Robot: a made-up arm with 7 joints.
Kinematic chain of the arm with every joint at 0, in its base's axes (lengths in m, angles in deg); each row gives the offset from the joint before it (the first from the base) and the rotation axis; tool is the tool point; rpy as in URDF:
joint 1: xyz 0 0 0.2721 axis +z
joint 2: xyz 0 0 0 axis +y
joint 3: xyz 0 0 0.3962 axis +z
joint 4: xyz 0.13 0 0 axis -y
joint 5: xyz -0.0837 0 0.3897 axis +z
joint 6: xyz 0 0 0 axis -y
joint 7: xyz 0.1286 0 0 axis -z
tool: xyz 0 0 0 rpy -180 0 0
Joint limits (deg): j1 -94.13..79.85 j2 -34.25..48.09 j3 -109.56..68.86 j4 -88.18..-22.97 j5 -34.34..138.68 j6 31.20..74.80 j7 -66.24..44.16
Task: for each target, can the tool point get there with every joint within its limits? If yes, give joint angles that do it. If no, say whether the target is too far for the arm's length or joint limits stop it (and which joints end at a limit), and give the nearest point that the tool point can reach.
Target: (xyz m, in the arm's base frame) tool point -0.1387 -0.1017 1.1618
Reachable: yes | joints -58.34 -25.81 -32.77 -44.24 74.80 54.39 -53.44
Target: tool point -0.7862 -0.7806 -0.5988
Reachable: no: too far | nearest point -0.3748 -0.6589 0.1597 | short by 0.871 m
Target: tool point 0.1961 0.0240 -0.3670
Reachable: no: joint limits stop it (at a limit: joint 2, joint 4, joint 6) | nearest point 0.6731 0.0824 0.0921 | short by 0.665 m
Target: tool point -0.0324 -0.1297 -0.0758
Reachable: no: joint limits stop it (at a limit: joint 1, joint 2, joint 4, joint 6) | nearest point -0.0875 -0.6727 0.0930 | short by 0.571 m
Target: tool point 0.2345 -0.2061 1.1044
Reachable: yes | joints -37.22 -16.48 -9.29 -62.60 98.87 59.57 -51.96
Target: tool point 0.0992 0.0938 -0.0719
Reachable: no: joint limits stop it (at a limit: joint 2, joint 4, joint 6) | nearest point 0.4927 0.4659 0.0921 | short by 0.566 m
